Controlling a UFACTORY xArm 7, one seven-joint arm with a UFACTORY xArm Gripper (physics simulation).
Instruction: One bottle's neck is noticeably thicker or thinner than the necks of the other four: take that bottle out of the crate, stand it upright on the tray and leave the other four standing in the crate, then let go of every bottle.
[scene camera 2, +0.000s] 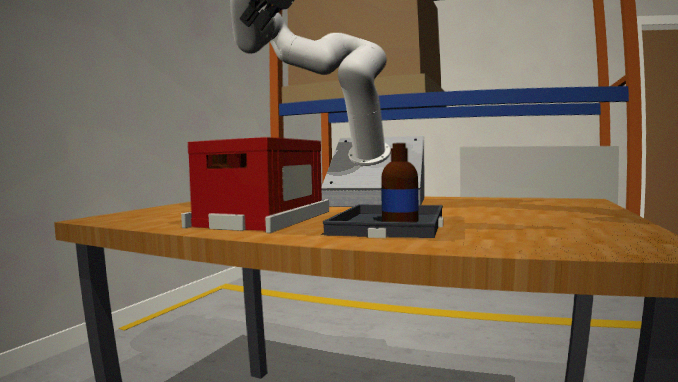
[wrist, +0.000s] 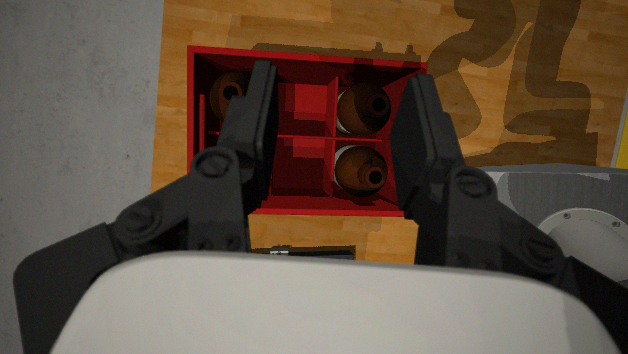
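Seen in the pictures: gripper, fingertip midpoint: (scene camera 2: 250, 25) (wrist: 338, 100); arm's base at its link origin: (scene camera 2: 369, 153) (wrist: 581, 250).
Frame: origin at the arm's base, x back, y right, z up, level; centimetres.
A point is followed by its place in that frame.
Note:
A brown bottle with a blue label (scene camera 2: 399, 200) @[x -42.5, y -20.9, z -9.2 cm] stands upright in the dark tray (scene camera 2: 350, 230) @[x -54.4, y -15.6, z -13.2 cm] (wrist: 325, 252) @[x -34.6, y -8.2, z -13.2 cm], toward its right side in the scene view. The red crate (scene camera 2: 227, 187) @[x -55.1, y 9.7, z -6.0 cm] (wrist: 300, 212) @[x -41.4, y 2.0, z 3.3 cm] stands left of the tray. In the wrist view, two bottles stand in its right compartments, an upper one (wrist: 361, 112) @[x -34.7, y 15.1, z -1.1 cm] and a lower one (wrist: 357, 170) @[x -34.0, y 7.5, z -1.5 cm]. Another bottle (wrist: 219, 102) @[x -52.9, y 13.9, z -1.8 cm] is at upper left, partly behind a finger. The two middle compartments are empty; the lower left one is hidden by the finger. My gripper (scene camera 2: 254, 15) @[x -43.0, y 12.2, z 29.7 cm] (wrist: 338, 100) @[x -43.0, y 12.2, z 29.7 cm] is open and empty, high above the crate.
Light blocks (scene camera 2: 226, 221) @[x -56.2, y 9.4, z -12.5 cm] and a long strip (scene camera 2: 297, 216) @[x -44.2, y 0.3, z -12.8 cm] border the crate's foot on the wooden table (scene camera 2: 500, 242) @[x -54.0, y -40.5, z -14.2 cm]. The robot's grey base plate (scene camera 2: 340, 172) @[x -9.1, y 5.7, z -5.2 cm] (wrist: 522, 192) @[x -7.5, y 7.0, z -4.0 cm] stands behind the tray. A rack with a blue beam (scene camera 2: 500, 97) is at the back.

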